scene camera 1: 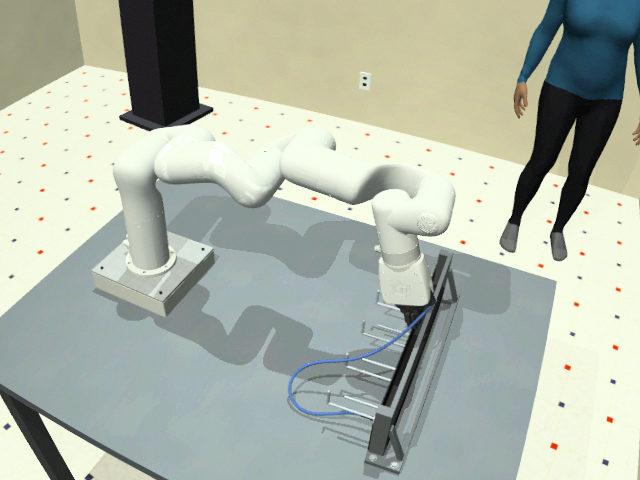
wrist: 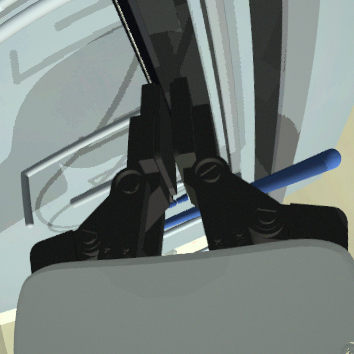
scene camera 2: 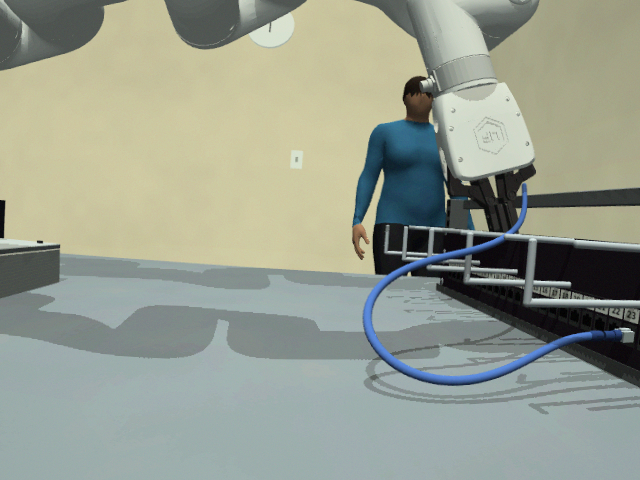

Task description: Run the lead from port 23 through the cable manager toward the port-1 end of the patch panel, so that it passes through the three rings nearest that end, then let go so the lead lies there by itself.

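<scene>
The blue lead [scene camera 1: 291,387] [scene camera 2: 368,315] [wrist: 300,173] is plugged in at port 23 on the patch panel [scene camera 1: 381,428] [scene camera 2: 586,320]. It loops out over the table, then runs back across the upper bars of the cable manager's rings [scene camera 1: 382,338] [scene camera 2: 529,271] [wrist: 80,145] to a free end by the panel's top. Which rings it passes inside is unclear. My gripper [scene camera 1: 410,317] [scene camera 2: 504,227] [wrist: 171,103] is shut, low beside the panel. The lead crosses close to the fingers; in the wrist view it runs behind them, not between the pads. Ring parts behind the gripper are hidden.
The table [scene camera 1: 232,413] [scene camera 2: 180,413] carries the robot's base plate [scene camera 1: 180,248] at its far left corner. Support brackets brace the panel at both ends. A person [scene camera 1: 584,67] [scene camera 2: 408,170] stands beyond the table, and a black column [scene camera 1: 160,62] stands at the back.
</scene>
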